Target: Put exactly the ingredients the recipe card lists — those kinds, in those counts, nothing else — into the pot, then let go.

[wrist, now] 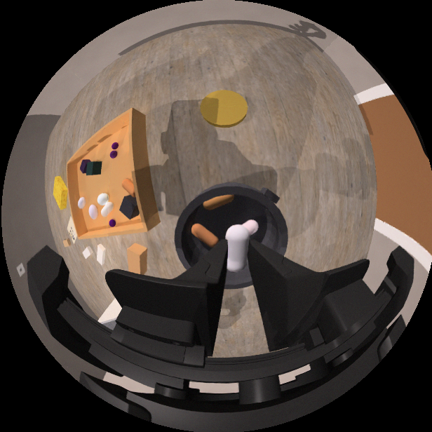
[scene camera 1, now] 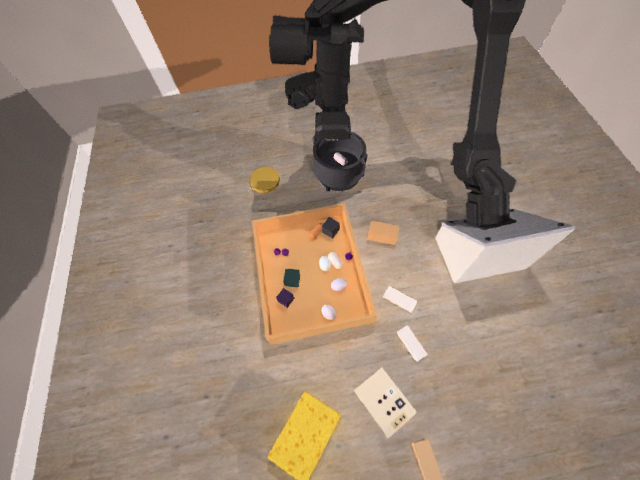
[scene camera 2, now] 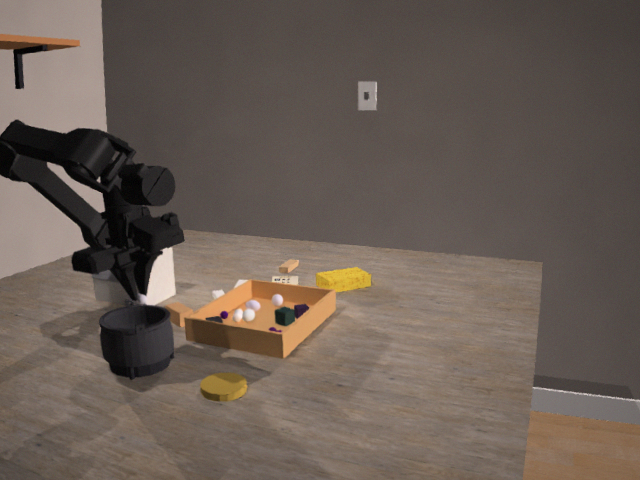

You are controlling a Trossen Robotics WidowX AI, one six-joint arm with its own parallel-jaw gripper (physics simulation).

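Where they show: gripper, fingertip midpoint: [scene camera 2: 139,298]; arm's base, link origin: [scene camera 1: 488,222].
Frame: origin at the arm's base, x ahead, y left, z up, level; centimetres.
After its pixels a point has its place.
My gripper [scene camera 2: 138,297] {z 2.9, x 23.0, y -27.2 cm} [wrist: 236,244] is shut on a pale pinkish-white capsule [scene camera 2: 142,299] {z 3.1, x 24.1, y -27.9 cm} [wrist: 237,247], held upright over the dark pot [scene camera 1: 338,179] {z -3.8, x 23.0, y -20.7 cm} [scene camera 2: 136,341] {z -2.8, x 24.6, y -31.1 cm} [wrist: 230,187]. In the pot lie two orange capsules [wrist: 218,201] [wrist: 204,234] and a pale pink capsule [wrist: 251,227]. The orange tray [scene camera 1: 320,331] {z -7.4, x 35.2, y 9.3 cm} [scene camera 2: 232,338] {z -7.2, x 33.4, y -15.6 cm} [wrist: 143,170] holds an orange capsule [scene camera 1: 314,231] {z -7.1, x 31.0, y -11.3 cm} [wrist: 128,187], several white or pale rounded pieces [scene camera 1: 338,284] {z -6.5, x 29.6, y 1.7 cm}, three purple balls [scene camera 1: 348,256] {z -7.4, x 25.8, y -3.9 cm}, and black [scene camera 1: 330,227] {z -6.0, x 27.7, y -10.7 cm}, dark green [scene camera 1: 291,277] {z -6.0, x 38.0, y -2.0 cm} and dark purple [scene camera 1: 284,297] {z -6.4, x 40.2, y 1.5 cm} cubes. The recipe card [scene camera 1: 373,392] {z -9.2, x 29.0, y 21.4 cm} has small dark marks. My fingertips are hidden in scene camera 1.
A yellow disc [scene camera 1: 264,179] {z -8.1, x 38.8, y -29.1 cm} [scene camera 2: 223,386] {z -8.1, x 39.4, y -30.5 cm} [wrist: 224,107] lies near the pot. An orange block [scene camera 1: 383,233] {z -6.4, x 17.5, y -6.4 cm} [wrist: 137,258] and two white blocks [scene camera 1: 400,299] {z -8.2, x 18.8, y 7.3 cm} [scene camera 1: 412,343] {z -8.1, x 19.7, y 15.6 cm} lie beside the tray. A yellow sponge [scene camera 1: 305,436] {z -6.4, x 41.7, y 24.8 cm} [scene camera 2: 343,279] {z -6.5, x 42.9, y 20.9 cm} and a tan block [scene camera 1: 427,459] {z -7.9, x 24.3, y 32.6 cm} lie farther off.
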